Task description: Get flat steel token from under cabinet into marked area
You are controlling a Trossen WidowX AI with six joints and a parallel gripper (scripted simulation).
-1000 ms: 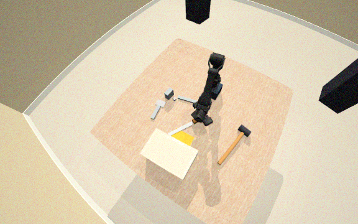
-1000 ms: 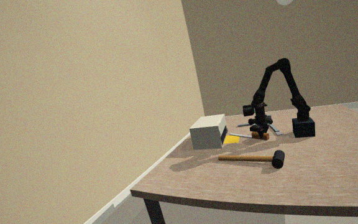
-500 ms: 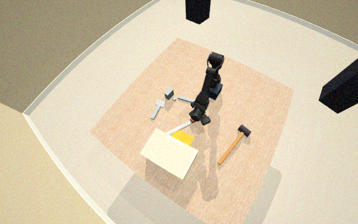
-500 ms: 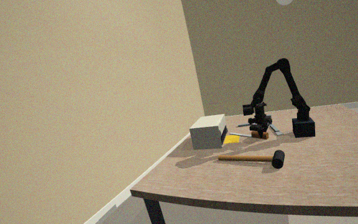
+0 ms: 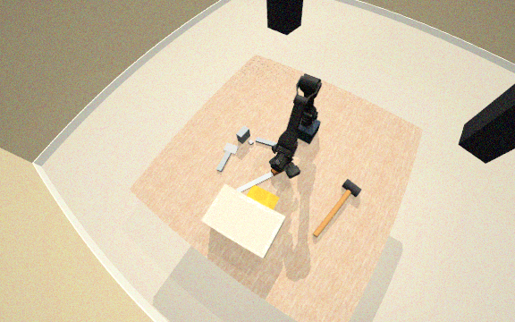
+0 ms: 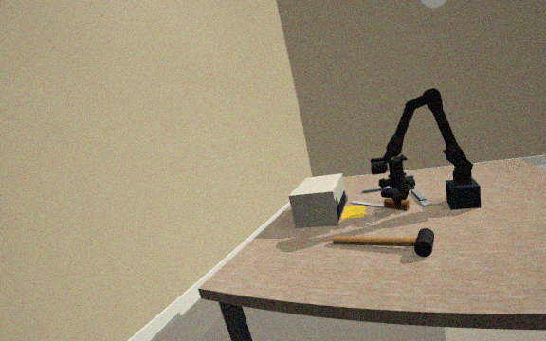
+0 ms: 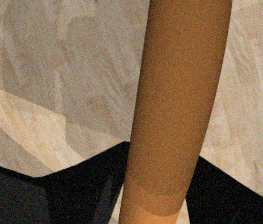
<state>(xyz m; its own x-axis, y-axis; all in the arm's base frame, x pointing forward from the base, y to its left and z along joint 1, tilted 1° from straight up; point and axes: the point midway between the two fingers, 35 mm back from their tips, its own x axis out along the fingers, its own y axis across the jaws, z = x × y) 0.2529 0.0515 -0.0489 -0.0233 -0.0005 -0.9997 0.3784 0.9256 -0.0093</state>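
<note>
Now: the tiny cube 24 cm to the right of my gripper tip. The rest, counted from my gripper tip: grey t-shaped tool (14 cm ahead, 29 cm to the right); then grey flat tool (8 cm behind, 10 cm to the right); then grey block (29 cm to the right, 3 cm above).
</note>
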